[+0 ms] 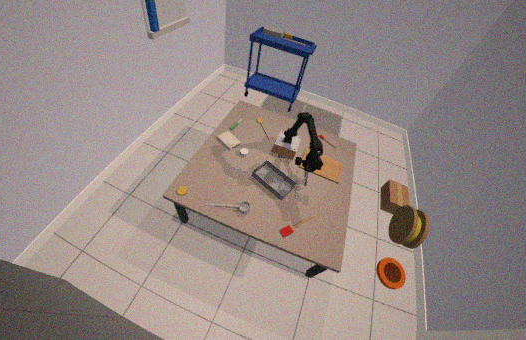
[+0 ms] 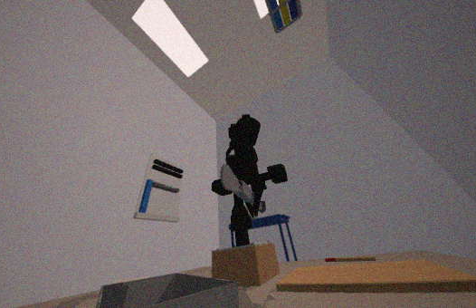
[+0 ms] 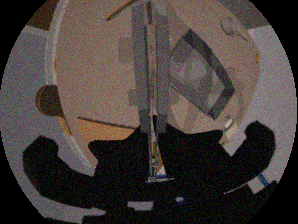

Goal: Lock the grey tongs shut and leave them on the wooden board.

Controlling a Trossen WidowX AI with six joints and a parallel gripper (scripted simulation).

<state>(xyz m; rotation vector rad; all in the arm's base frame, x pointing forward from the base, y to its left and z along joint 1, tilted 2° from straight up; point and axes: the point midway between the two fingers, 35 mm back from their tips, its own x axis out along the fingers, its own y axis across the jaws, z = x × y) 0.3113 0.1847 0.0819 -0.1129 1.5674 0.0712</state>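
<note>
The wooden board is 250 mm behind my gripper tip, 170 mm to the left of it and 150 mm below it. Also, from my gripper tip: pale block (670 mm to the right, 190 mm behind, 150 mm below); red spatula (380 mm ahead, 150 mm below, 40 mm to the left); roasting tin (200 mm to the right, 130 mm below, 70 mm ahead).
</note>
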